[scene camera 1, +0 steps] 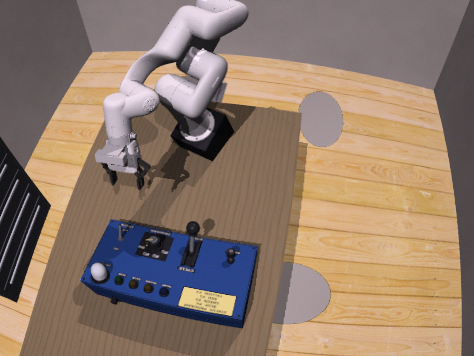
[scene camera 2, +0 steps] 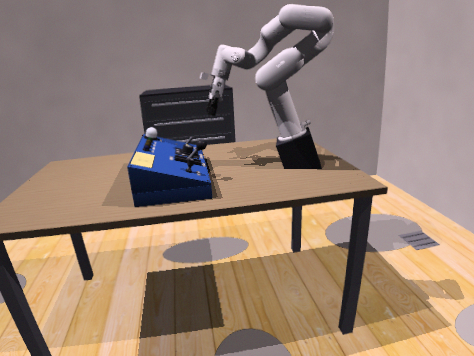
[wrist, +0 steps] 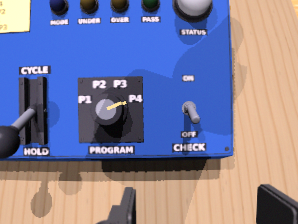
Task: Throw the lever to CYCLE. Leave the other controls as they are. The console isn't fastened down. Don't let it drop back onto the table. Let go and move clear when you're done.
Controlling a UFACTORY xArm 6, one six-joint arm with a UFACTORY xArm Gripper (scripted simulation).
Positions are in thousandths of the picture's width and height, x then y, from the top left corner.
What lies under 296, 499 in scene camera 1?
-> My gripper.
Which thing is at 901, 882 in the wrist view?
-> My gripper.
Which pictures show the blue console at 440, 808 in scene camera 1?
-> Scene camera 1, scene camera 2 and the wrist view: all of them.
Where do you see a blue console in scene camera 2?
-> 328, 499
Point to a blue console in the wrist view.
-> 535, 288
